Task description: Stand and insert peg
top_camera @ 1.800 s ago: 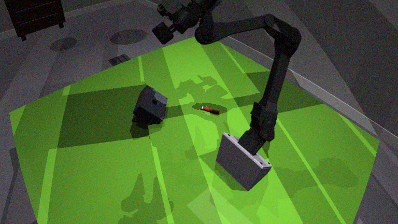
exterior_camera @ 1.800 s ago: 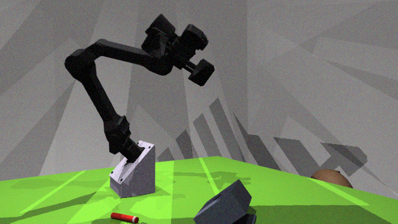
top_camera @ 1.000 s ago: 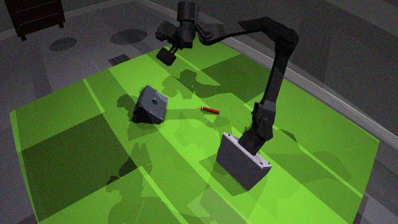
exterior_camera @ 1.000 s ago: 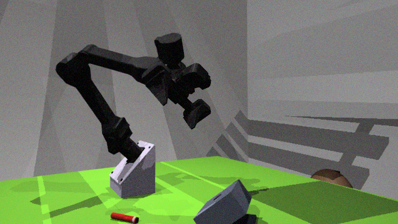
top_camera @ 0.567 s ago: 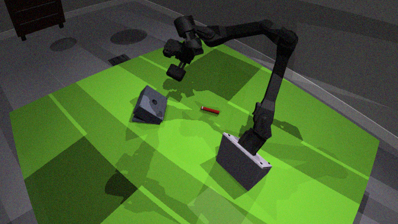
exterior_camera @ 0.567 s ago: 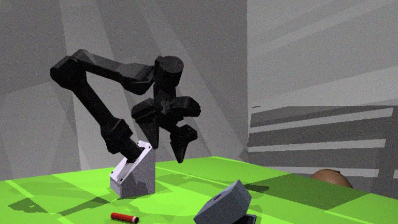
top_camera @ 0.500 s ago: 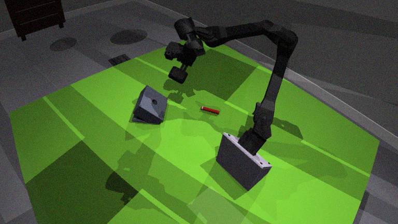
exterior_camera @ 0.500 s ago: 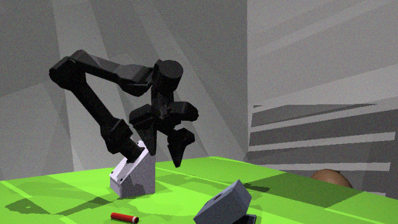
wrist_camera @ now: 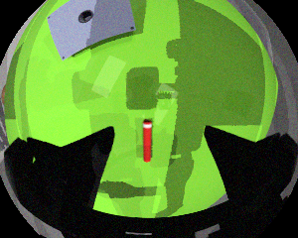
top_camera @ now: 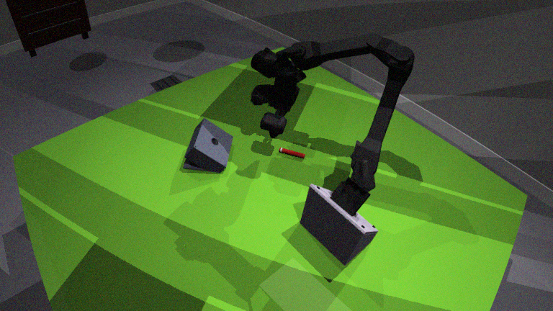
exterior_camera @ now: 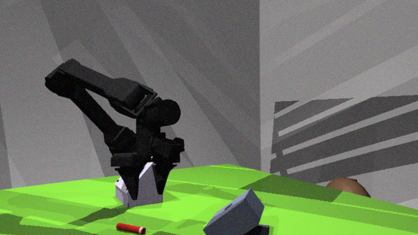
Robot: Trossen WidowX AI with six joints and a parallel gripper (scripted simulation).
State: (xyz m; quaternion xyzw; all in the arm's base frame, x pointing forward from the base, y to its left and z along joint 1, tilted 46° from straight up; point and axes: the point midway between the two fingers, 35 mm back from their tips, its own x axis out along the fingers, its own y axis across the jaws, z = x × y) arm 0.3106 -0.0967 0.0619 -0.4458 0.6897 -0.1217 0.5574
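Now: gripper tip 8 cm above the red peg, 4 cm past it and 1 cm to the left of it. From my gripper tip the other things lie so: sloped panel 17 cm to the left, 11 cm ahead, 5 cm below.
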